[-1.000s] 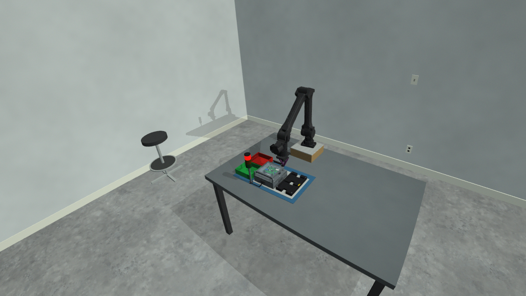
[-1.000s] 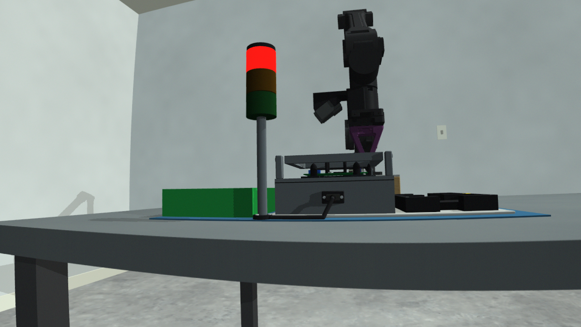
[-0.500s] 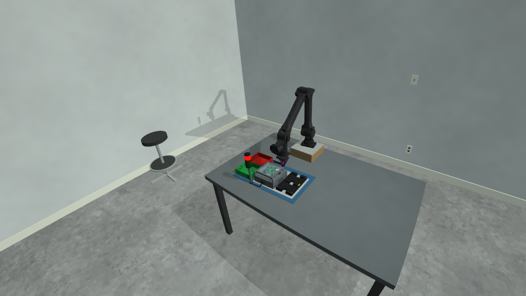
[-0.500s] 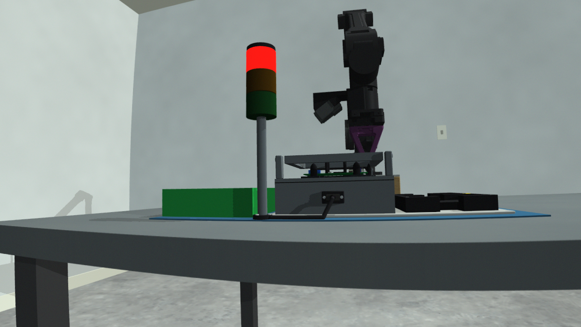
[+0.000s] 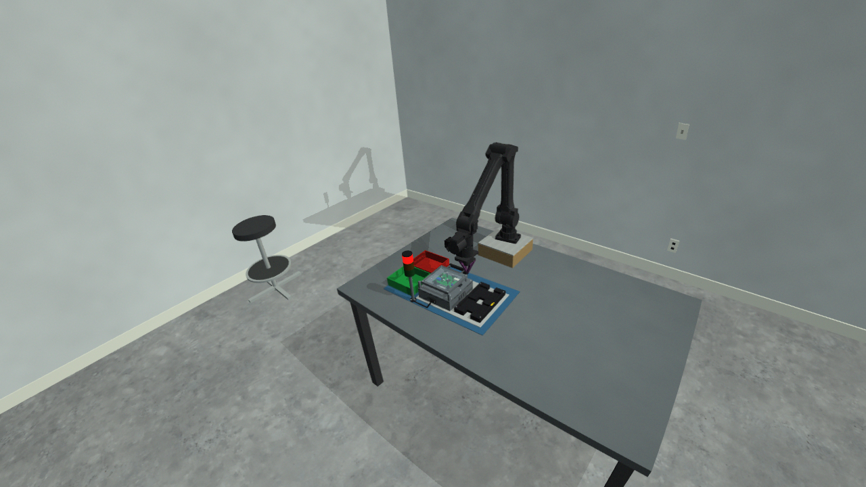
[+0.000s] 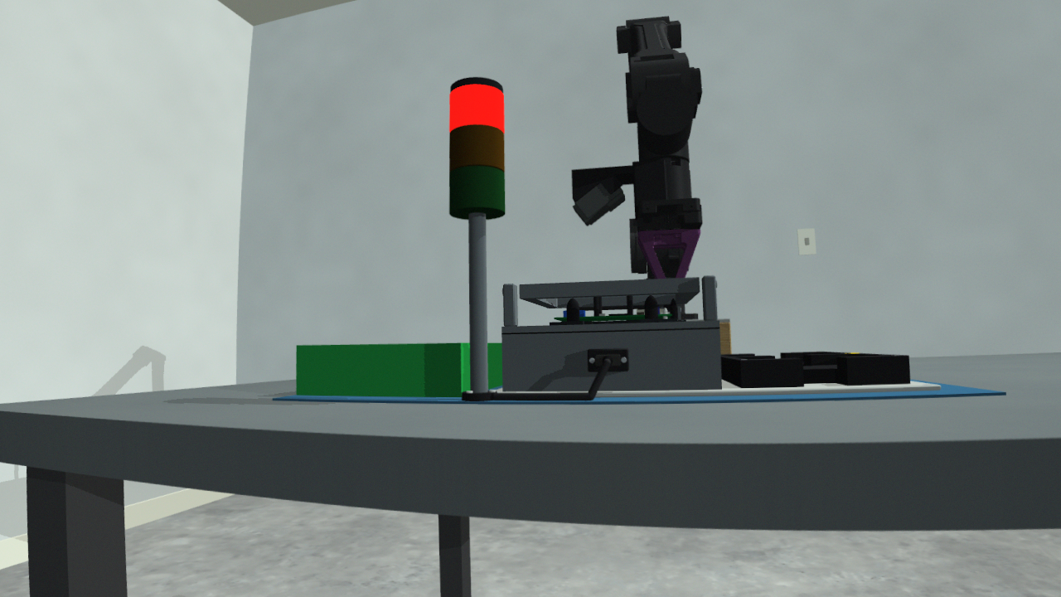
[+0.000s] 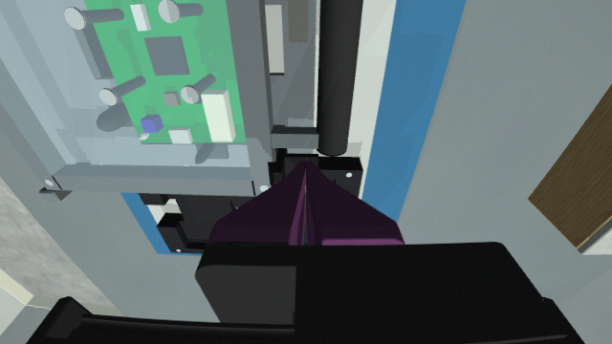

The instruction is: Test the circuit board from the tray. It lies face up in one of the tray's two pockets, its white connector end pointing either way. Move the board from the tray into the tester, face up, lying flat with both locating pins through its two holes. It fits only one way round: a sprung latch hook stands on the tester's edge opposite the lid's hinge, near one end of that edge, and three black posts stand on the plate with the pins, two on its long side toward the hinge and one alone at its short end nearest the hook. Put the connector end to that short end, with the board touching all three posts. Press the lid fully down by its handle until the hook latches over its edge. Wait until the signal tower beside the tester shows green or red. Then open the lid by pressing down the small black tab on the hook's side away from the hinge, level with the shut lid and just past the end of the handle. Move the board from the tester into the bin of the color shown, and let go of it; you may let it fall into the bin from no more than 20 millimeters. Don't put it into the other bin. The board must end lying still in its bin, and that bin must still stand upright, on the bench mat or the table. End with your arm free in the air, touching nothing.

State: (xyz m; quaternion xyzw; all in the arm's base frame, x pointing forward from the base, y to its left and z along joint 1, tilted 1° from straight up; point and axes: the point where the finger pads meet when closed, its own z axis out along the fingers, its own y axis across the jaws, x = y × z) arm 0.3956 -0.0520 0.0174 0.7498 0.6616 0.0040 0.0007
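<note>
Right now the black latch hook is 10 mm below my hand and 10 mm ahead of it. Also, from my hand: green circuit board 70 mm to the right, 60 mm ahead, 30 mm below; then black tester plate 70 mm ahead, 60 mm to the right, 30 mm below; then clear lid 70 mm to the right, 70 mm ahead, 10 mm below.
</note>
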